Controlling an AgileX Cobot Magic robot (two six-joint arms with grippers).
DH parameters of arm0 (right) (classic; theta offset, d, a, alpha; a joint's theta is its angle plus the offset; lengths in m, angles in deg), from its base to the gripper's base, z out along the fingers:
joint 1: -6.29 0.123 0 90
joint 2: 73.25 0 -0.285 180
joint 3: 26.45 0 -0.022 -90
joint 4: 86.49 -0.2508 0 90
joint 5: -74.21 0 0.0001 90
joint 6: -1.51 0.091 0 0
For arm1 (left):
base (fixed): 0 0 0 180
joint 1: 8.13 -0.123 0 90
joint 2: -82.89 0 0.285 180
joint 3: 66.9 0 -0.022 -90
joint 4: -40.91 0.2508 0 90
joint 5: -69.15 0 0.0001 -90
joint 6: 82.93 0.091 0 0
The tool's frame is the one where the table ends.
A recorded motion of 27 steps. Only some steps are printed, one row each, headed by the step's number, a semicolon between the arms.
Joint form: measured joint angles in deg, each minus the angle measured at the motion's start. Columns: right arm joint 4, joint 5, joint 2, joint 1, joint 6, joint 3; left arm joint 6, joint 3, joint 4, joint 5, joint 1, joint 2.
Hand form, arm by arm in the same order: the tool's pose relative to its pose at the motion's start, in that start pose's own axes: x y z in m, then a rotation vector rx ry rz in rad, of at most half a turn. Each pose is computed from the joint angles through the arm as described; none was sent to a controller.
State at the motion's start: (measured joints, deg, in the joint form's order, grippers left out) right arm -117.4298 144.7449 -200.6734 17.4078 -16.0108 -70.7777; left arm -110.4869 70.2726 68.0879 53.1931 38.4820 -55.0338
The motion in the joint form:
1: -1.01 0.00 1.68 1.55 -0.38 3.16; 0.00 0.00 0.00 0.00 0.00 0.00
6: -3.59 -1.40 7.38 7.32 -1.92 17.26; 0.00 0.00 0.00 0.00 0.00 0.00
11: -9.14 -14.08 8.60 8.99 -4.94 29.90; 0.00 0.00 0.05 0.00 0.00 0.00
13: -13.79 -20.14 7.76 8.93 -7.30 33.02; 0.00 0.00 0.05 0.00 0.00 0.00
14: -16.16 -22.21 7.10 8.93 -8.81 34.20; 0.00 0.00 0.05 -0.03 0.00 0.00
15: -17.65 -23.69 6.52 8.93 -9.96 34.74; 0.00 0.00 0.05 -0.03 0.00 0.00
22: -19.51 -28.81 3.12 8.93 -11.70 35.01; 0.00 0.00 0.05 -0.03 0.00 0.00
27: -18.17 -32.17 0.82 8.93 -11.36 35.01; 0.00 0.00 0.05 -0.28 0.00 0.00
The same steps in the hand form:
1: 0.0069 0.0140 0.0040 -0.0324 0.0275 -0.0087; 0.0000 0.0000 0.0000 0.0000 0.0000 0.0000
6: 0.0457 0.0558 0.0276 -0.1243 0.1584 -0.0239; 0.0000 0.0000 0.0000 0.0000 0.0000 0.0000
11: 0.0732 0.0523 0.0645 -0.1373 0.1082 0.0570; 0.0000 0.0000 0.0000 -0.0002 -0.0001 0.0008
13: 0.0771 0.0455 0.0794 -0.1447 0.0455 0.1074; 0.0000 0.0000 0.0000 -0.0002 -0.0001 0.0008
14: 0.0796 0.0424 0.0870 -0.1520 0.0269 0.1270; 0.0000 0.0000 0.0000 -0.0005 0.0004 0.0008
15: 0.0805 0.0400 0.0923 -0.1536 0.0118 0.1364; 0.0000 0.0000 0.0000 -0.0005 0.0004 0.0008
22: 0.0829 0.0257 0.1160 -0.1176 -0.0199 0.1657; 0.0000 0.0000 0.0000 -0.0005 0.0004 0.0008
27: 0.0865 0.0142 0.1314 -0.0674 -0.0252 0.1744; 0.0004 0.0002 0.0000 -0.0025 0.0042 0.0008

